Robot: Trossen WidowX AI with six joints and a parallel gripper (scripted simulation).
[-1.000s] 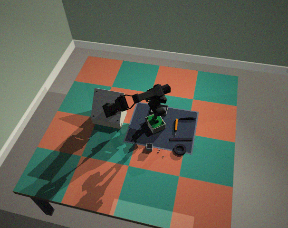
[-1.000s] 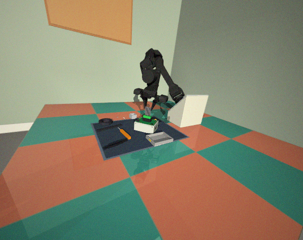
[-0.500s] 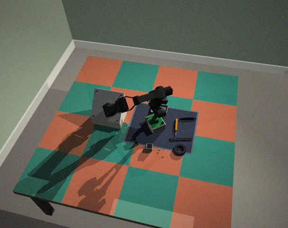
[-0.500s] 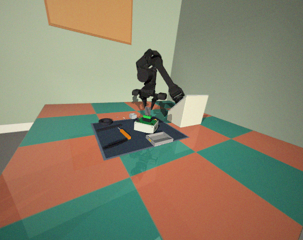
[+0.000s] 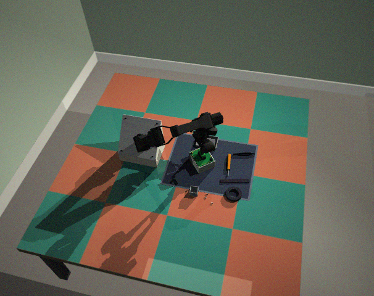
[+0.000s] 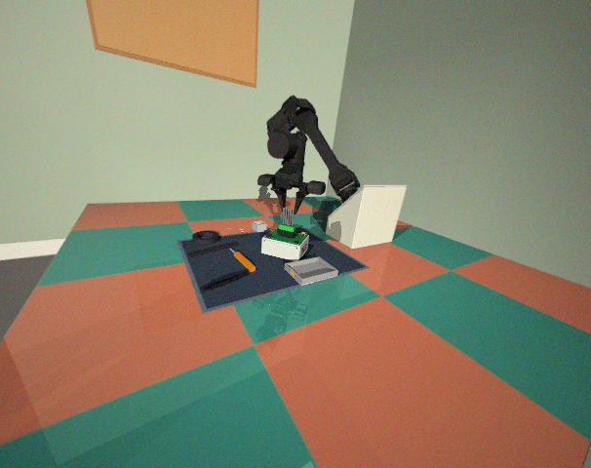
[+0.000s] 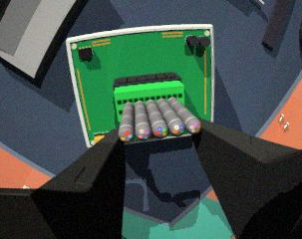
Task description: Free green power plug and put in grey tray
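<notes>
Right now the green power plug is 40 mm below my gripper tip. The rest, counted from my gripper tip: black bar (200 mm ahead, 70 mm to the right, 120 mm below); dark mat (50 mm ahead, 130 mm below).
</notes>
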